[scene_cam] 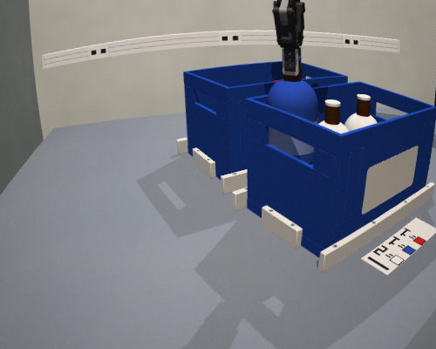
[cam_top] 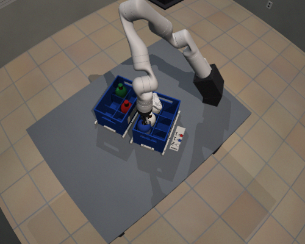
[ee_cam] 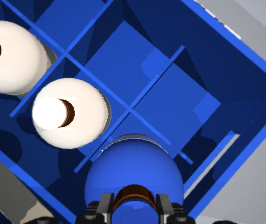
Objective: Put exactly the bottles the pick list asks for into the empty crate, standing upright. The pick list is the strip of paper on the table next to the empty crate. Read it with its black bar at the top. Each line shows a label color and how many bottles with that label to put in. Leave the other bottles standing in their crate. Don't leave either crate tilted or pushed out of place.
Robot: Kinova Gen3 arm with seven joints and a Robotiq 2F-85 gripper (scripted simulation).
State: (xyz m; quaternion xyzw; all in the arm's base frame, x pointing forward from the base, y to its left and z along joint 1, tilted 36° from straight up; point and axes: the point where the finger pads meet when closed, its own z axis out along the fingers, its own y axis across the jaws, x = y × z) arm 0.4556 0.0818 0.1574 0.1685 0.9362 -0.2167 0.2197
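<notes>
Now: the blue-label bottle 7 cm below my hand. Also, from my hand: white bottle: 16 cm behind, 7 cm to the right, 15 cm below; pick list: 14 cm behind, 14 cm to the left, 24 cm below; red-label bottle: 3 cm behind, 18 cm to the right, 15 cm below.
</notes>
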